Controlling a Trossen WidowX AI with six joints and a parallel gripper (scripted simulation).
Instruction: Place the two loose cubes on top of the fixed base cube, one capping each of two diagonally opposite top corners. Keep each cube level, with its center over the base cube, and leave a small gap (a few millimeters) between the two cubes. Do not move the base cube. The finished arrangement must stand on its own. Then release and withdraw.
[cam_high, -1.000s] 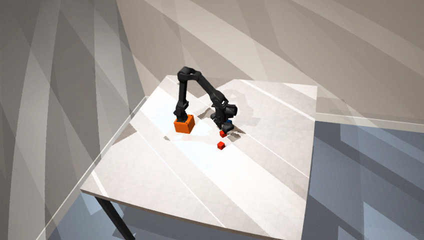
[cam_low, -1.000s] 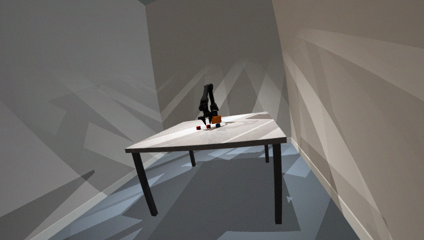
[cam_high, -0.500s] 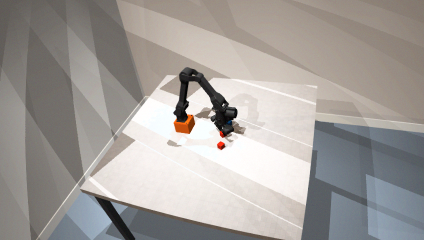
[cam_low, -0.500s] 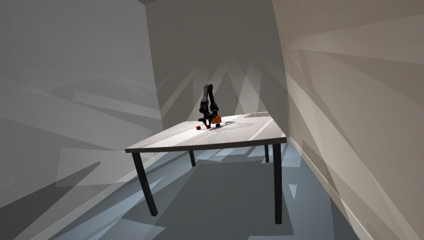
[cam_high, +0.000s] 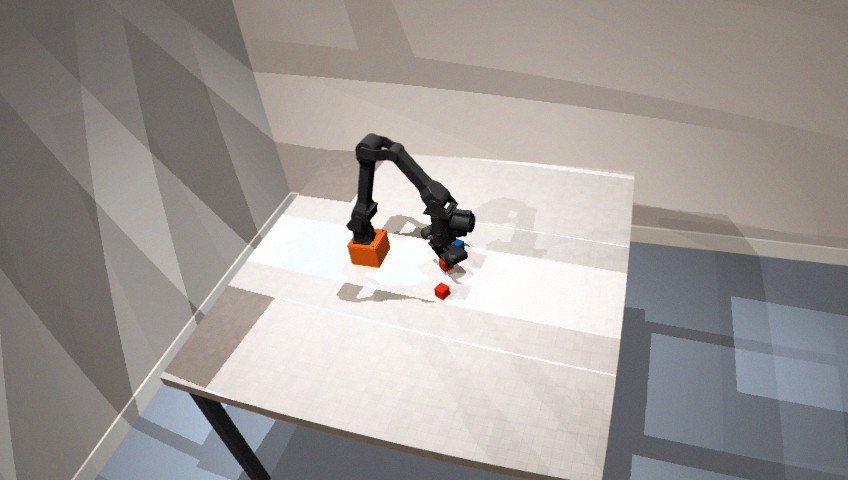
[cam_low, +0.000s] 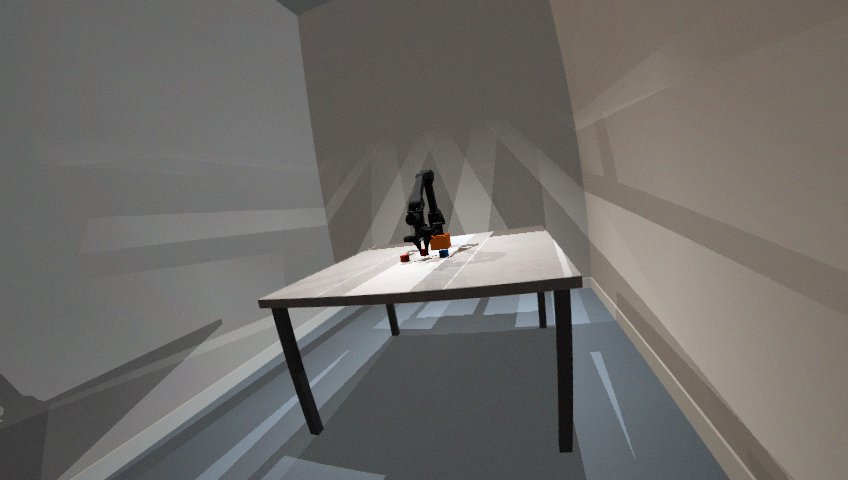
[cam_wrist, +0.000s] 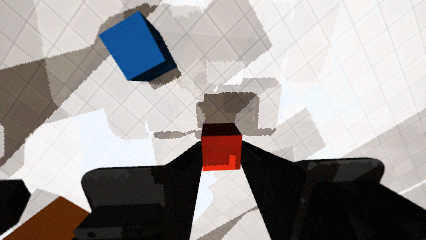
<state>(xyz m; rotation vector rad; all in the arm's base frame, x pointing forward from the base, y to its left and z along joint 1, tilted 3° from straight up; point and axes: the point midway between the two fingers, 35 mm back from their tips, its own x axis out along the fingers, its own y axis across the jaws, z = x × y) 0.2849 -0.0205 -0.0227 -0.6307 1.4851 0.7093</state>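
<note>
Right now my gripper tip is 10 cm to the right of the blue cube, 2 cm above it and 1 cm short of it. Round my gripper tip: red cube 11 cm to the right, 2 cm below, 2 cm ahead.
</note>
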